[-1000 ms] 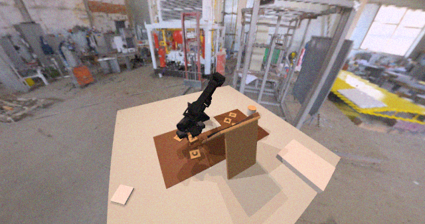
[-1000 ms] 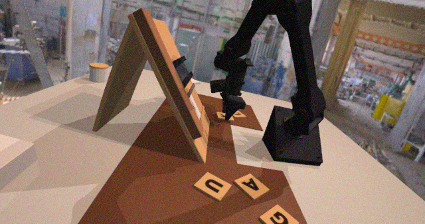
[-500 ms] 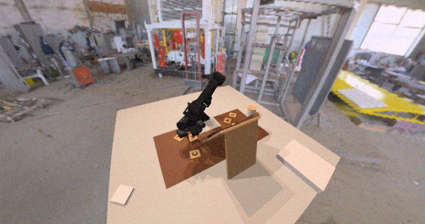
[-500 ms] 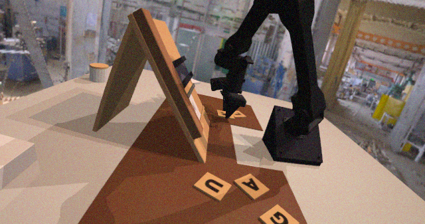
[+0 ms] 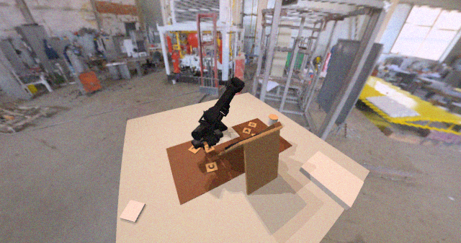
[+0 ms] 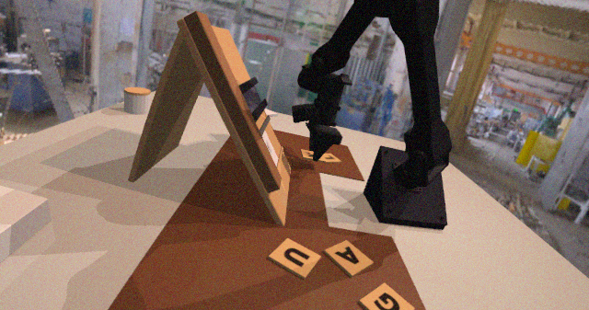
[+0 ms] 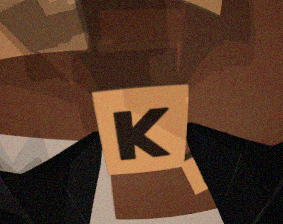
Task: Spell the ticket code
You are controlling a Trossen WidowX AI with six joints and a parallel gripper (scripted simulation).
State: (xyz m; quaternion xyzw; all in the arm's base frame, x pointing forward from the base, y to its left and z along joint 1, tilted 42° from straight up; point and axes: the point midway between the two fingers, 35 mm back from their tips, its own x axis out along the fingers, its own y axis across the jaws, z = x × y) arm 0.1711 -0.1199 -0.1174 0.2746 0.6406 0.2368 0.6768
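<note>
Now: gripper tip 14 cm short of the white ticket, 14 cm to the right of it and 6 cm below it. From my gripper tip the other things lie so: brown mat: 3 cm ahead, 14 cm to the left, 3 cm below; then letter tile: 9 cm ahead, 34 cm to the left, 2 cm below; then white pad: 11 cm ahead, 46 cm to the right, 2 cm below.
</note>
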